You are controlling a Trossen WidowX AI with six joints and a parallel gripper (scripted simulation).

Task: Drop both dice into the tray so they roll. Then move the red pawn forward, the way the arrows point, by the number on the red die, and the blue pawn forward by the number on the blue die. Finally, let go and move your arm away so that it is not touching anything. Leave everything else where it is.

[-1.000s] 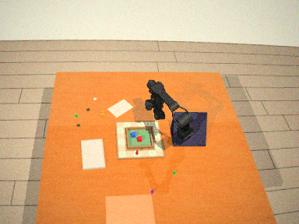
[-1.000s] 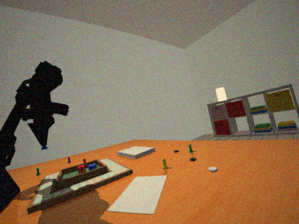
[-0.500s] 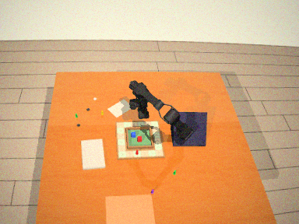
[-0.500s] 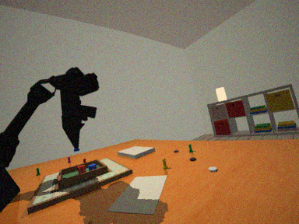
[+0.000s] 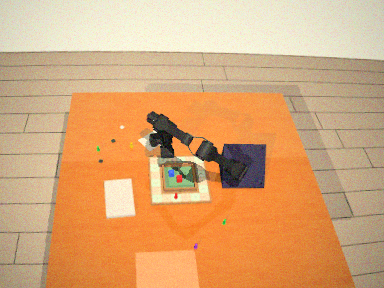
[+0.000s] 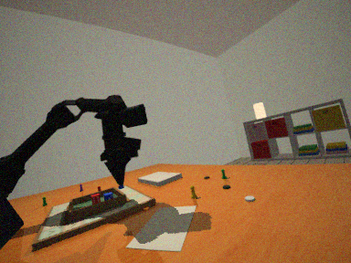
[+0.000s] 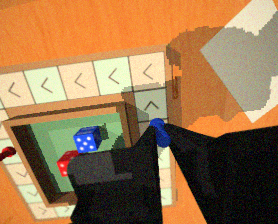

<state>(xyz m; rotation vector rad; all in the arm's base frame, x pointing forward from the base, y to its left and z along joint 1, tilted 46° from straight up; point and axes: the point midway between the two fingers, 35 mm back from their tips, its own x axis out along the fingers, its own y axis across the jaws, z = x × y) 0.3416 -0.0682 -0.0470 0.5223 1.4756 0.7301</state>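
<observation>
Right now my gripper tip is 7 cm past the green tray, 10 cm to the right of it and 7 cm above it. From my gripper tip the other things lie so: white card (6 cm ahead, 15 cm to the right, 7 cm below); then yellow pawn (17 cm ahead, 9 cm to the right, 6 cm below); then blue pawn (1 cm above).
</observation>
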